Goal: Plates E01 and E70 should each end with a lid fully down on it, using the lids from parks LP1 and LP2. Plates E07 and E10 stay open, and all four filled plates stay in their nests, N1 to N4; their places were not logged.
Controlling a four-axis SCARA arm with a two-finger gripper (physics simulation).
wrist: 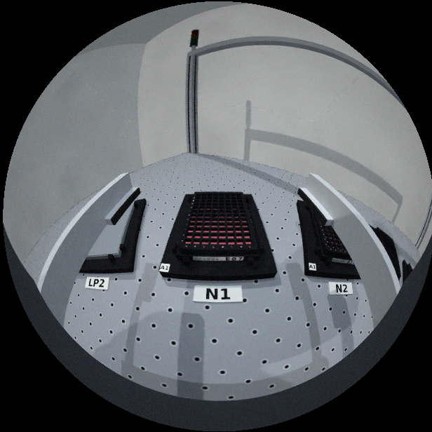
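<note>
My gripper (pixel 218 176) is open and empty, its two fingers wide apart at the left and right of the wrist view. A black plate with red wells (pixel 220 220) sits in nest N1 (pixel 220 273) between and beyond the fingers; its front label reads E07, and no lid is on it. A grey lid (pixel 106 246) lies on park LP2 (pixel 127 264), partly hidden by the left finger. Another dark plate (pixel 331 245) sits in nest N2 (pixel 320 271), partly hidden by the right finger; its label is not readable. LP1 does not show.
White signs LP2 (pixel 96 283), N1 (pixel 218 294) and N2 (pixel 340 288) stand in front of their places. Parts of further black nests (pixel 388 246) show beyond the right finger. A signal post (pixel 193 105) rises at the back of the perforated table (pixel 230 345).
</note>
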